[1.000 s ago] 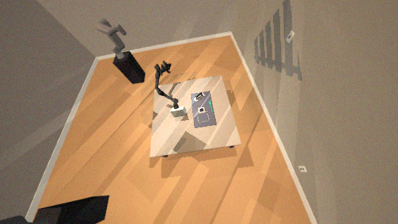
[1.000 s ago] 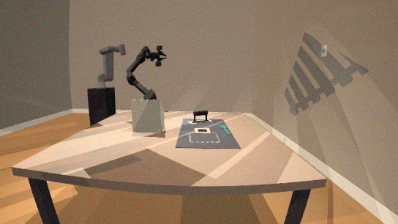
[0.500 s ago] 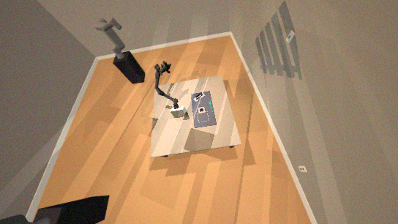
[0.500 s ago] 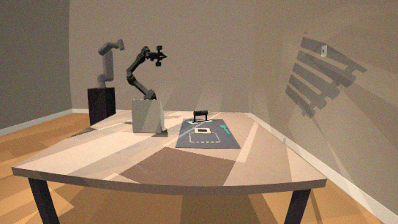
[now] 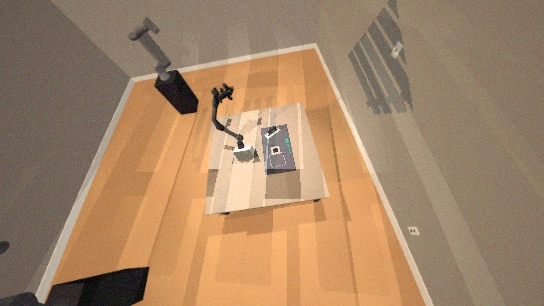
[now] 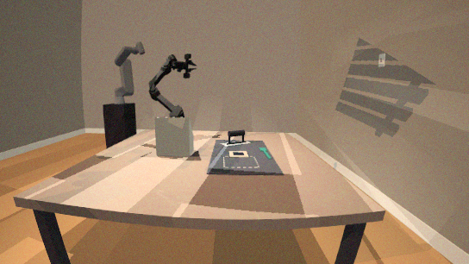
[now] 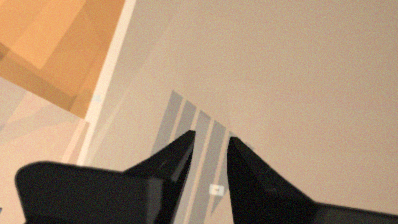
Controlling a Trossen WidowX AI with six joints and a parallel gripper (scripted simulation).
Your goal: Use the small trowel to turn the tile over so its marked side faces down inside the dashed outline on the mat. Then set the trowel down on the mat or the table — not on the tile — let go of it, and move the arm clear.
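The trowel lies 31 cm ahead of my gripper tip, 28 cm to the right of it and 50 cm below it. From my gripper tip the other things lie so: small pale tile: 34 cm ahead, 53 cm to the right, 53 cm below; dark mat: 36 cm ahead, 49 cm to the right, 56 cm below; small green t-shaped piece: 50 cm ahead, 47 cm to the right, 54 cm below.
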